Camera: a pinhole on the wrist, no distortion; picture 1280 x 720 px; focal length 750.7 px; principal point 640.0 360.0 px. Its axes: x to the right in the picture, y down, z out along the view. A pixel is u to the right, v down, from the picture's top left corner.
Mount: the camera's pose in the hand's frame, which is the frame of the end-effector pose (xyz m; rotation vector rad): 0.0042 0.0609 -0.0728 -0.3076 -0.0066 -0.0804
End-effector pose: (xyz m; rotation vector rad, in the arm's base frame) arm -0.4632 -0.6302 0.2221 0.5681 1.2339 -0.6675
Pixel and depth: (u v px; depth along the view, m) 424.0 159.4 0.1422
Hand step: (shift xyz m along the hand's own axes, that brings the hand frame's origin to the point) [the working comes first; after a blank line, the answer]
In the camera's frame: -0.0409 -0.0380 0.1422

-0.0388 0.0710 0.0734
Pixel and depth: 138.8 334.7 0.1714
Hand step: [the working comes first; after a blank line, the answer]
In the camera's frame: -0.1144 -0.0058 0.1714

-0.1093 0.1162 0.0902
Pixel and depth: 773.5 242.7 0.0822
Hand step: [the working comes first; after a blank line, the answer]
In the camera's frame: 0.0146 -0.0128 0.0822

0.0182 0.0724 0.0097
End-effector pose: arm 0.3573 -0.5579 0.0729 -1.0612 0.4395 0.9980
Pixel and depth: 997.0 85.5 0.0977
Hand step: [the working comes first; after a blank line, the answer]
In the camera's frame: 0.0465 -0.0357 0.0977

0.0482 0.0529 0.0320
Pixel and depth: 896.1 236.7 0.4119
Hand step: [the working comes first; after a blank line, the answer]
In the camera's frame: 0.1405 -0.0677 0.4119

0.1412 0.1104 0.3428
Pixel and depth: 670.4 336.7 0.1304
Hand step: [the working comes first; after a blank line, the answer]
In the camera's frame: 0.0053 -0.0040 0.1304

0.0099 0.0961 0.0528
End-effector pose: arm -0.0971 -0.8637 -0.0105 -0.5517 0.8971 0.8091
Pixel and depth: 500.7 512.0 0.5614
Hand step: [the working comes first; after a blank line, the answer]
In the camera's frame: -0.1042 0.1137 0.5614

-0.0873 0.3469 0.4259
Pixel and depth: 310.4 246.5 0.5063
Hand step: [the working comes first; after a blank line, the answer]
In the camera's frame: -0.2223 -0.0765 0.5063

-0.2206 0.1588 0.4287
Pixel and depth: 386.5 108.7 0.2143
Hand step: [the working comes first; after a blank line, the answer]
In the camera's frame: -0.0724 -0.0717 0.2143

-0.0724 0.0633 0.1518
